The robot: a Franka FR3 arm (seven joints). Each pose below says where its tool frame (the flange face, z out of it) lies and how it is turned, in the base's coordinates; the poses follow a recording.
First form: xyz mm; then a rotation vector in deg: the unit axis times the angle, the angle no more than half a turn.
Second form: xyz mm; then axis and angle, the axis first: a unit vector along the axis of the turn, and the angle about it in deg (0 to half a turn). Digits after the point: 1 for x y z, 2 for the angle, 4 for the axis.
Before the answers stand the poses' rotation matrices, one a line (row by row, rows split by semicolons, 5 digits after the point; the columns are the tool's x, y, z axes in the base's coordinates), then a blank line. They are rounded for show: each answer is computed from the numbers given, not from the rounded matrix.
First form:
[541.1 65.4 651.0 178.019 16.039 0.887]
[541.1 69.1 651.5 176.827 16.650 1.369]
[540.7 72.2 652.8 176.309 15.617 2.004]
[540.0 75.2 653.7 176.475 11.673 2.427]
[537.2 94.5 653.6 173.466 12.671 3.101]
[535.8 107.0 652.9 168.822 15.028 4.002]
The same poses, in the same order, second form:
0.98385 0.17861 0.01185; 0.17883 -0.98366 -0.02097; 0.00791 0.02275 -0.99971
0.98231 0.18625 0.01924; 0.18689 -0.98157 -0.04000; 0.01144 0.04288 -0.99901
0.98419 0.17504 0.02714; 0.17622 -0.98308 -0.04995; 0.01794 0.05394 -0.99838
0.99092 0.13084 0.03096; 0.13234 -0.98981 -0.05254; 0.02376 0.05616 -0.99814
0.98878 0.14299 0.04312; 0.14674 -0.98386 -0.10241; 0.02778 0.10759 -0.99381
0.98331 0.17078 0.06272; 0.17935 -0.96779 -0.17669; 0.03052 0.18499 -0.98227

[541.1 65.4 651.0 0.9960 0.0897 0.0050 178.74]
[541.1 69.1 651.5 0.9956 0.0937 0.0077 177.61]
[540.7 72.2 652.8 0.9960 0.0882 0.0113 177.01]
[540.0 75.2 653.7 0.9977 0.0660 0.0137 176.88]
[537.2 94.5 653.6 0.9972 0.0728 0.0178 173.96]
[535.8 107.0 652.9 0.9958 0.0886 0.0236 169.54]

